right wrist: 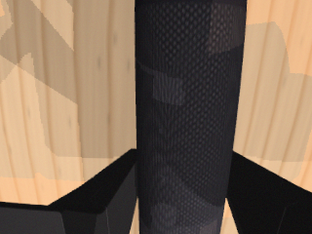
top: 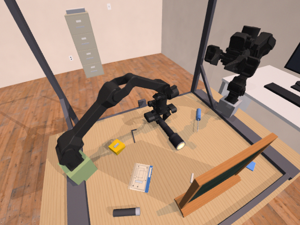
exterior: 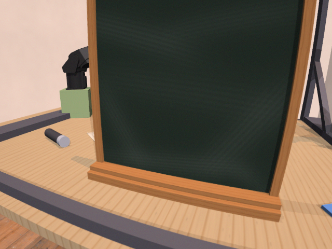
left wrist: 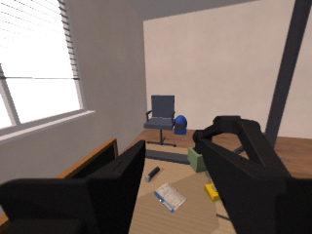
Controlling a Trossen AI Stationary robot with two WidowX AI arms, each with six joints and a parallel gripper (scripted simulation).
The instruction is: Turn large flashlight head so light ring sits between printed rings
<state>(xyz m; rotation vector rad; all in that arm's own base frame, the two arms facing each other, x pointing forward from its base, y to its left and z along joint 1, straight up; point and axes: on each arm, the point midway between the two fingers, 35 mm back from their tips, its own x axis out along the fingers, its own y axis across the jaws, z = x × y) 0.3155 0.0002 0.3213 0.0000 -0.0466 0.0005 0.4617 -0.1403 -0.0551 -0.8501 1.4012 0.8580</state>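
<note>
Right now the flashlight head is 40 cm below my left hand, 13 cm to the right of it and 1 cm behind it. Round my left hand: chalk stick (42 cm below, 17 cm ahead, 16 cm to the right); then booklet (43 cm below, 36 cm to the right, 6 cm ahead); then blue pad (43 cm below, 24 cm ahead, 13 cm to the left).
</note>
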